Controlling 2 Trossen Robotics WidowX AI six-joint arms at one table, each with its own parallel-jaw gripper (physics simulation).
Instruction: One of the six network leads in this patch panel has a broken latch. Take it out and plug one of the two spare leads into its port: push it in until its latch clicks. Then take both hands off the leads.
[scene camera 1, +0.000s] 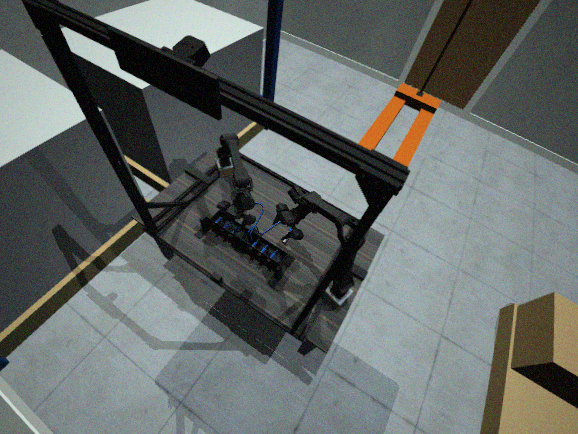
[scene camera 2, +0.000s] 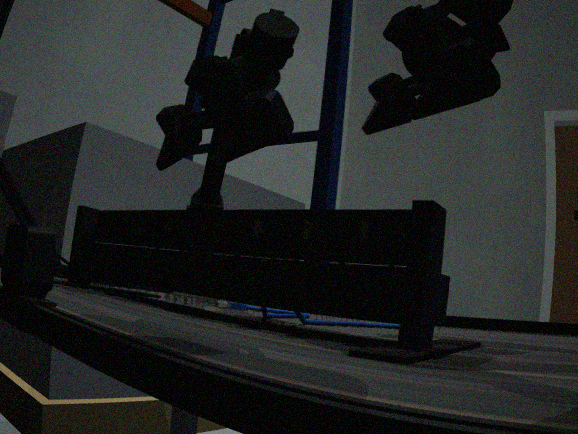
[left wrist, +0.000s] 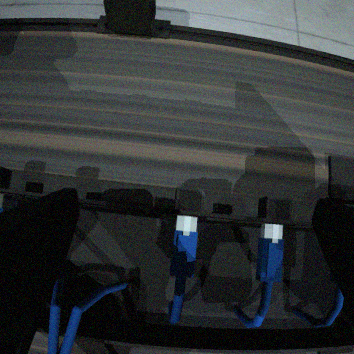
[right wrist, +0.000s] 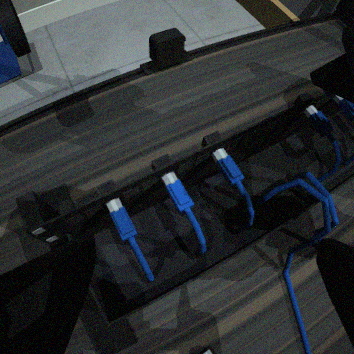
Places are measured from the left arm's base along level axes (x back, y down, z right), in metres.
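Pixels of known places: left gripper, fingertip midpoint: (scene camera 1: 231, 227) (scene camera 2: 183, 166) (left wrist: 200, 206) (right wrist: 340, 63); right gripper, fingertip midpoint: (scene camera 1: 277, 232) (scene camera 2: 386, 124) (right wrist: 209, 250); left arm's base at its link origin: (scene camera 1: 225, 162); right arm's base at its link origin: (scene camera 1: 338, 290).
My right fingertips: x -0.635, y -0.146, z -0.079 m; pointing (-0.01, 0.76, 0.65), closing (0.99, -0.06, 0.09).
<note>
Ahead of a thing's pixels: the offset from my right fingertips to its top centre. "spot": to the spot under its first point. Level surfaces: height alone.
The black patch panel (scene camera 1: 245, 241) (scene camera 2: 260, 280) stands on the table. In the left wrist view, blue leads with clear plugs, one @(spot: dx +0.134, dy +0.120, dz +0.172 m) (left wrist: 186, 245) and another @(spot: dx +0.176, dy +0.120, dz +0.199 m) (left wrist: 270, 255), sit along it. In the right wrist view several leads show, among them one @(spot: dx -0.052, dy +0.120, dz +0.033 m) (right wrist: 122, 222), one (right wrist: 178, 192) and one (right wrist: 229, 167). Which latch is broken cannot be told. Spare-lead cables (left wrist: 72, 320) (right wrist: 295, 295) (scene camera 2: 350, 324) run off the panel's middle; a clear plug tip @(spot: dx +0.042, dy +0.208, dz -0.075 m) (right wrist: 207, 352) shows at the lower edge. My left gripper (scene camera 1: 236, 212) (scene camera 2: 195, 157) (left wrist: 200, 206) is open above the panel. My right gripper (scene camera 1: 289, 222) (scene camera 2: 392, 121) (right wrist: 209, 250) is open, above and beside it.
A black gantry frame (scene camera 1: 300, 130) spans the table @(dy +0.216 m) (scene camera 1: 200, 265). In the left wrist view, the dark left finger covers part of the panel's row, close to the loose cables. A blue rack post (scene camera 2: 332, 100) stands behind. Pale blocks, an orange pallet jack (scene camera 1: 382, 125) and cardboard boxes (scene camera 1: 535, 340) stand around.
</note>
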